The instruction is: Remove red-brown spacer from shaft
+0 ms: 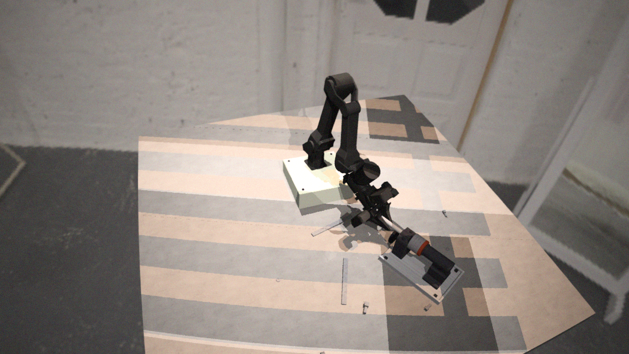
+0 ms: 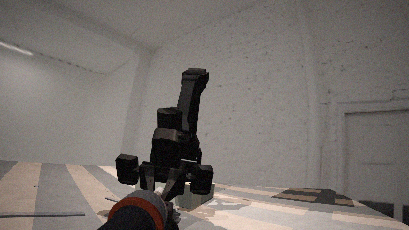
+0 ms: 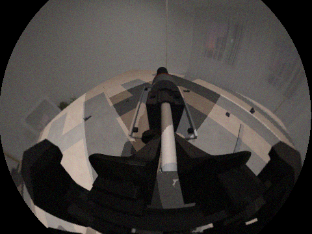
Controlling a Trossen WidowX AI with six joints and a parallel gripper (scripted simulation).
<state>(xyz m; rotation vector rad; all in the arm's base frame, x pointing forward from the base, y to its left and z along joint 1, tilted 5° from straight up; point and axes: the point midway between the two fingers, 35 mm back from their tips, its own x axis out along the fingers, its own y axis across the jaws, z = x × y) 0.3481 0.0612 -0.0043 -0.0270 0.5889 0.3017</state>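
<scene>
The red-brown spacer lies 11 cm ahead of my gripper tip, 3 cm to the left of it and 2 cm above it. Also, from my gripper tip: pale shaft 4 cm ahead, 2 cm above, 1 cm to the left.
</scene>
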